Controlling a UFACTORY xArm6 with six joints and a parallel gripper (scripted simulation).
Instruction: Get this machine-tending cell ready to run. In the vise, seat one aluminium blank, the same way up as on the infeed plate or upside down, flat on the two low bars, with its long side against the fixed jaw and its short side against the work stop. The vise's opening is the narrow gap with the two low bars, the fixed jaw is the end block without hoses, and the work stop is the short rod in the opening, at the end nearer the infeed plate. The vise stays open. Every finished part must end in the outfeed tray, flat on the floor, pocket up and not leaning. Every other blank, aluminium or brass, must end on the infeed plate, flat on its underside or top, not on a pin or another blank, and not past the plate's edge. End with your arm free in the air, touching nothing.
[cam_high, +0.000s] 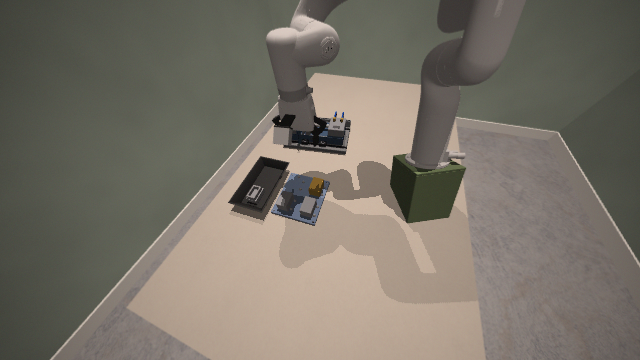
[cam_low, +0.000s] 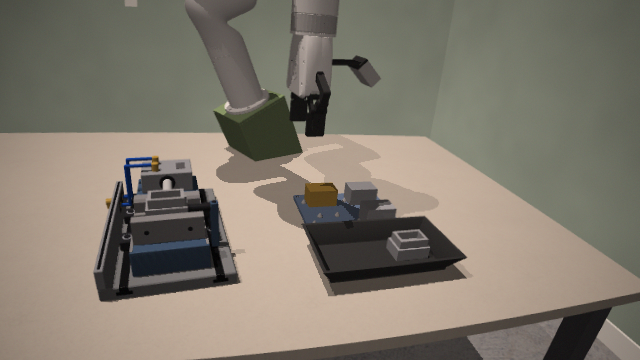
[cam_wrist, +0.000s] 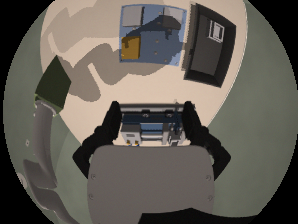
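Right now my hand is 6 cm past the brass blank, 6 cm to the right of it and 17 cm above it. The rest, counted from my hand: vise: 3 cm ahead, 24 cm to the right, 16 cm below.
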